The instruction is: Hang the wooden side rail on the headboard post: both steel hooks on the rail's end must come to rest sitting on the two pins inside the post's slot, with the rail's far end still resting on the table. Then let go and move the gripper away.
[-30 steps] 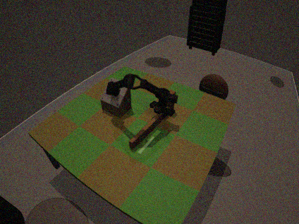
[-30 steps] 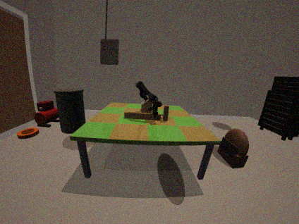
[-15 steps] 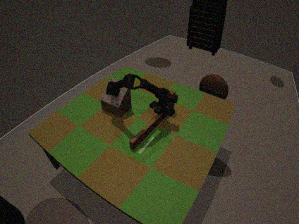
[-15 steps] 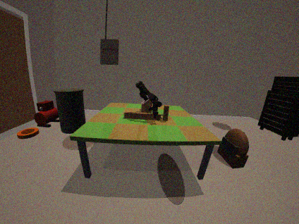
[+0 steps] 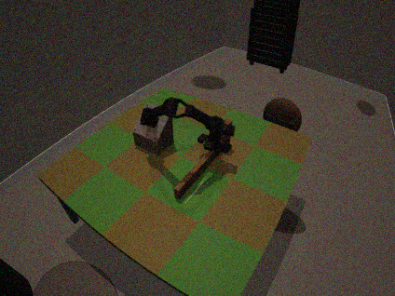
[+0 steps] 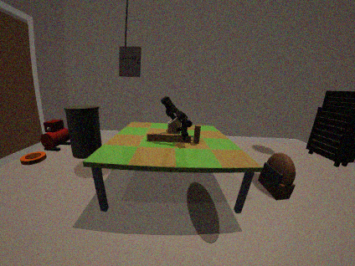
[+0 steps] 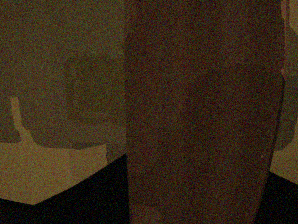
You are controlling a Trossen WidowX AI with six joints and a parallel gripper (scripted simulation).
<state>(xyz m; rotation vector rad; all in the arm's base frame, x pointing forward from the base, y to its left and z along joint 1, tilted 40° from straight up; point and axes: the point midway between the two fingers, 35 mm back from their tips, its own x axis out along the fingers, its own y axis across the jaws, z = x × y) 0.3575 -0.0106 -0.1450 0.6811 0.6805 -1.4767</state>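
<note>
My gripper tip is 13 cm to the right of the headboard post and 7 cm below it.
</note>
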